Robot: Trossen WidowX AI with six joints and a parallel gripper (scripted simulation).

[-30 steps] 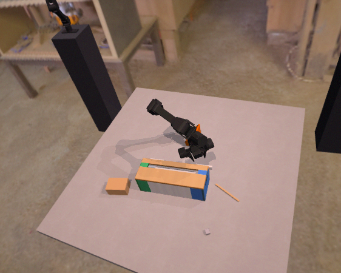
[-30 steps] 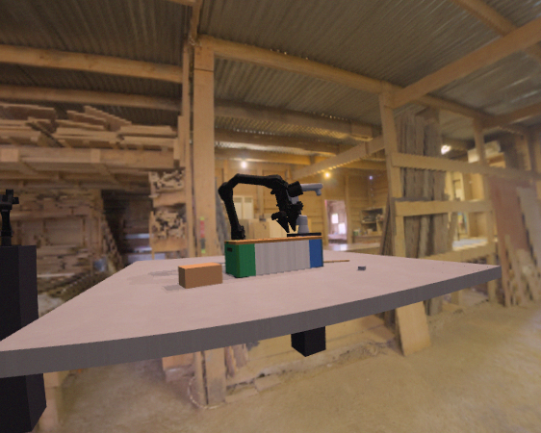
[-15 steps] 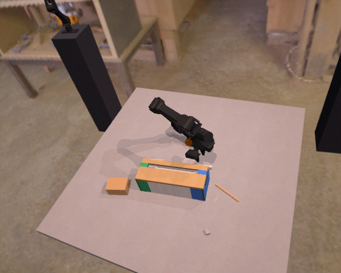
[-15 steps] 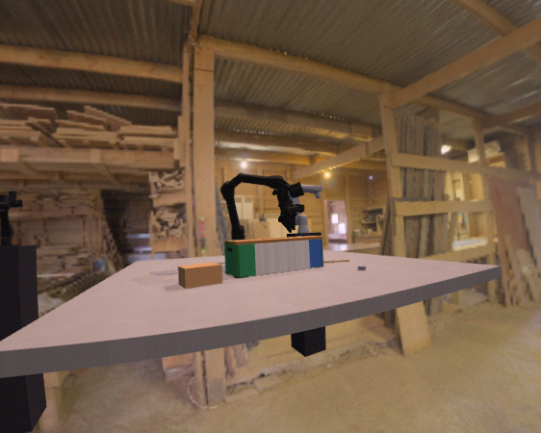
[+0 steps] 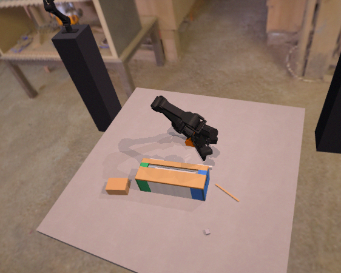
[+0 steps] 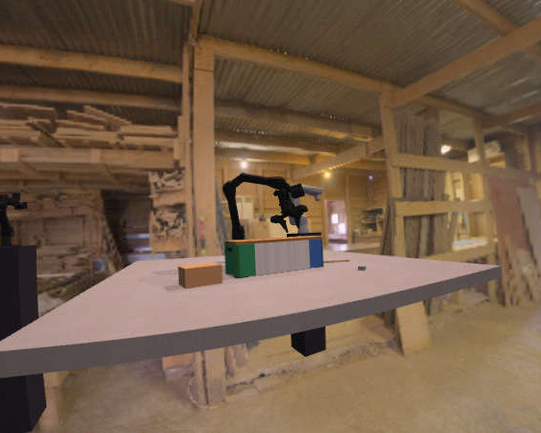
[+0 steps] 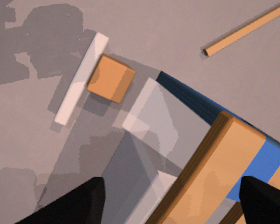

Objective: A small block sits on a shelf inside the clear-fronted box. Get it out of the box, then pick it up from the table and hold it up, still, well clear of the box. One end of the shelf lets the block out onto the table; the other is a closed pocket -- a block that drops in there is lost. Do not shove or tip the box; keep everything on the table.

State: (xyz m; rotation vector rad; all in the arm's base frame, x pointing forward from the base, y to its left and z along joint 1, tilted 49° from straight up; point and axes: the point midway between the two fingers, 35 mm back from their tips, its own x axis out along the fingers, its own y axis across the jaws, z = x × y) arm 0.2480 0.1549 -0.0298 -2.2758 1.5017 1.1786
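Now: gripper tip 2 cm past the small orange block, 1 cm to the right of it and 14 cm above it. From my gripper tip the other things lie so: box (6 cm ahead, 15 cm to the right, 9 cm below); then thin wooden stick (10 cm ahead, 15 cm to the left, 15 cm below); then grey cube (34 cm ahead, 8 cm to the left, 15 cm below).
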